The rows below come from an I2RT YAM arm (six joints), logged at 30 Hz.
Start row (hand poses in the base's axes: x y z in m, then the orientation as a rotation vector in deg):
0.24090, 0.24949, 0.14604, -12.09, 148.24, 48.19
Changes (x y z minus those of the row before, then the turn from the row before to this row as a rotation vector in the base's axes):
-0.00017, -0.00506, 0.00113, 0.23, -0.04, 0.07
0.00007, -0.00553, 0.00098, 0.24, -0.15, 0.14
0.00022, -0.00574, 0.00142, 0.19, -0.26, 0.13
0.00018, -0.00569, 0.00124, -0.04, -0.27, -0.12
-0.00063, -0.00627, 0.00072, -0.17, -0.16, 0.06
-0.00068, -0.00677, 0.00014, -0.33, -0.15, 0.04
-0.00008, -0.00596, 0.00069, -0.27, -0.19, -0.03
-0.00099, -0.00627, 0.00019, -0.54, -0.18, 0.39
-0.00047, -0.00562, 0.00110, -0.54, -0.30, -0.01
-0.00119, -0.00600, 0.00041, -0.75, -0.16, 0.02
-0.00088, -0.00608, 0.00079, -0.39, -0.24, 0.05
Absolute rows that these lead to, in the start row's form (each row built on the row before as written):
0.24073, 0.24443, 0.14717, -12.13, 148.10, 48.50
0.24080, 0.23890, 0.14815, -12.30, 147.86, 48.81
0.24102, 0.23316, 0.14957, -12.51, 147.54, 49.02
0.24120, 0.22747, 0.15081, -12.47, 147.30, 48.84
0.24057, 0.22120, 0.15153, -12.66, 147.24, 48.60
0.23989, 0.21443, 0.15167, -12.87, 147.26, 48.15
0.23981, 0.20847, 0.15236, -12.98, 147.21, 47.74
0.23882, 0.20220, 0.15255, -13.72, 147.33, 47.14
0.23835, 0.19658, 0.15365, -13.98, 147.30, 46.36
0.23716, 0.19058, 0.15406, -14.29, 147.50, 45.37
0.23628, 0.18450, 0.15485, -14.55, 147.46, 44.82

